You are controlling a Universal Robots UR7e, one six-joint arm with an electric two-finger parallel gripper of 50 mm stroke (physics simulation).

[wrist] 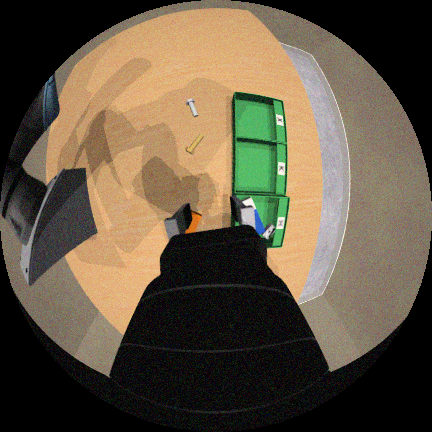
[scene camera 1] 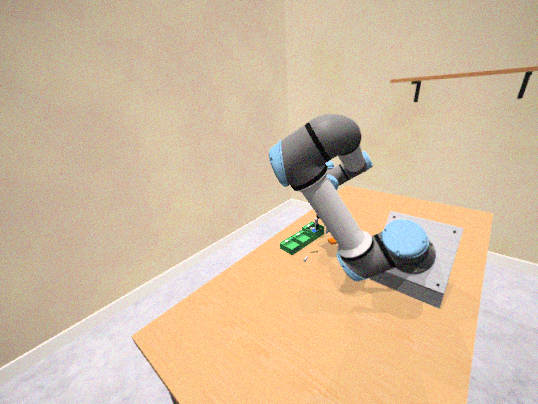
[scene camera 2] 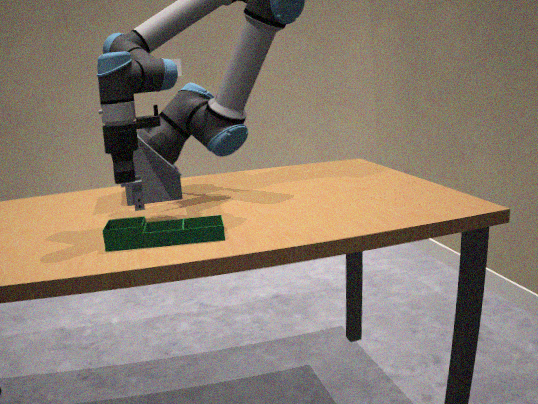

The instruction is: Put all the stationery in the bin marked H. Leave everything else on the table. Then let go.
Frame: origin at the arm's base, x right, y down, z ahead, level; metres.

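Where they show: gripper, fingertip midpoint: (wrist: 210, 207) (scene camera 1: 321, 231) (scene camera 2: 139, 206); arm's base, origin of the base link: (wrist: 33, 214) (scene camera 2: 154, 148).
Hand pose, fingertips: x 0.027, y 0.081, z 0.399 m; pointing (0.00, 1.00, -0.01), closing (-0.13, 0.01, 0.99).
Things, the pixels of their centre, and the offset from my fingertips. "pt": a spot on its surface instead.
- orange block, body centre: (wrist: 185, 223) (scene camera 1: 334, 240) dz -0.045, dx +0.040, dy +0.055 m
- white eraser, body centre: (wrist: 251, 216) (scene camera 1: 314, 232) dz +0.067, dx +0.028, dy +0.047 m
- small grey metal item, body centre: (wrist: 268, 230) dz +0.101, dx +0.055, dy +0.048 m
- silver bolt, body centre: (wrist: 192, 107) (scene camera 1: 305, 258) dz -0.027, dx -0.163, dy +0.055 m
- brass screw, body centre: (wrist: 194, 142) (scene camera 1: 314, 251) dz -0.023, dx -0.094, dy +0.055 m
- Bin K, body centre: (wrist: 260, 166) (scene camera 2: 164, 229) (scene camera 1: 302, 237) dz +0.077, dx -0.055, dy +0.037 m
- bin X, surface spot: (wrist: 253, 120) pt dz +0.074, dx -0.137, dy +0.053 m
- row, surface spot: (scene camera 2: 165, 237) pt dz +0.119, dx -0.057, dy +0.042 m
My gripper (scene camera 2: 135, 199) (wrist: 210, 207) is open and empty, above the table. In the wrist view its right finger overlaps the inner edge of bin H (wrist: 285, 212), and its left finger partly hides an orange block (wrist: 194, 221) (scene camera 1: 332, 241) on the table. A blue and white eraser (wrist: 259, 222) (scene camera 1: 313, 230) lies in bin H, partly hidden by the right finger. A small grey metal item (wrist: 269, 231), which looks like a sharpener, lies beside it in the bin. A silver bolt (wrist: 193, 108) (scene camera 1: 305, 259) and a brass screw (wrist: 195, 143) (scene camera 1: 314, 252) lie on the table.
Bin K (wrist: 254, 166) and bin X (wrist: 253, 120) are empty and stand in one row with bin H. The row (scene camera 2: 165, 237) stands near a table edge. The robot's grey base (scene camera 1: 430, 285) stands on the table, across from the bins.
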